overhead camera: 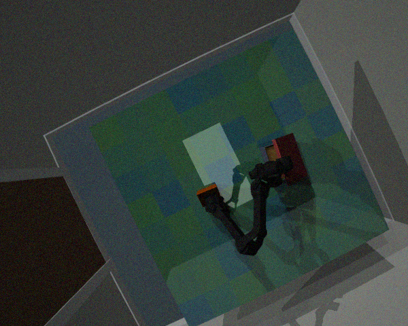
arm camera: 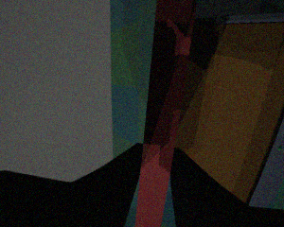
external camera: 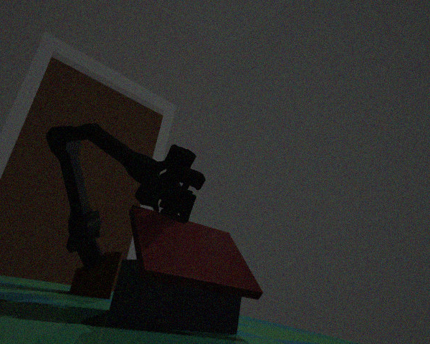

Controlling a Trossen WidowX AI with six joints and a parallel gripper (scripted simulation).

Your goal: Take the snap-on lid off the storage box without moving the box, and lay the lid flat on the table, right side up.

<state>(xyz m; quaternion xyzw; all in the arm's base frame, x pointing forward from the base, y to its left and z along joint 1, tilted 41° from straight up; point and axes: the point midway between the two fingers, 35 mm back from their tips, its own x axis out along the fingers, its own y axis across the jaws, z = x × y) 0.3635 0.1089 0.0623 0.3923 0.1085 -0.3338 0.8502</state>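
The red lid is 70 mm ahead of my gripper tip and 50 mm below it. Round my gripper tip: grey storage box 30 mm ahead, 140 mm below.
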